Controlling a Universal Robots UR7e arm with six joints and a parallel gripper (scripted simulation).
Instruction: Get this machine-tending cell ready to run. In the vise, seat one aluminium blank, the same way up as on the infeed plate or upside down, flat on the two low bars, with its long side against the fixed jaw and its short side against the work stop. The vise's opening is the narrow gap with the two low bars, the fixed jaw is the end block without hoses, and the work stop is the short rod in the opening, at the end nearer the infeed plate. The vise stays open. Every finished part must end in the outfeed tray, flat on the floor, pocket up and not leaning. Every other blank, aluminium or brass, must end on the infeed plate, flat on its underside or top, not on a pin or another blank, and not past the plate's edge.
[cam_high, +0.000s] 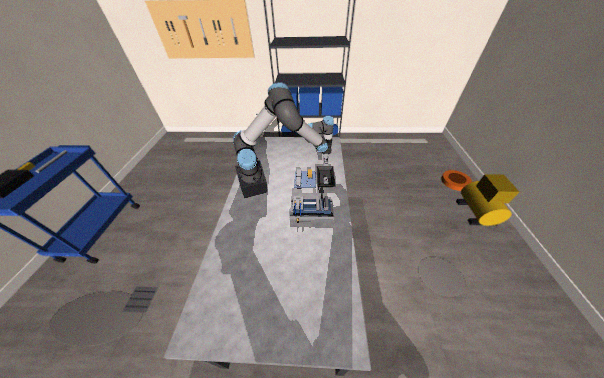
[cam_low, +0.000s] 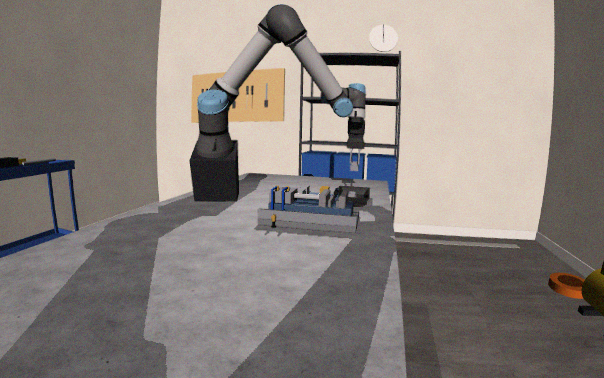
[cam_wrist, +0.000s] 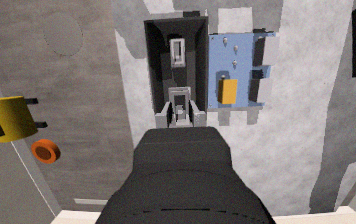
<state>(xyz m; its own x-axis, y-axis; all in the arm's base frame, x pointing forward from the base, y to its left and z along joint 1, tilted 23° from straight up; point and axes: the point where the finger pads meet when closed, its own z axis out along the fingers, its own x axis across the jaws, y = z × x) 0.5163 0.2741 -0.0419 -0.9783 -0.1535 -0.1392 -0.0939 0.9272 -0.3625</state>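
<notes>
The brass blank lies 120 mm behind my hand, 20 mm to the right of it and 140 mm below it. The rest, counted from my hand: vise 80 mm behind, 380 mm to the right, 130 mm below.
</notes>
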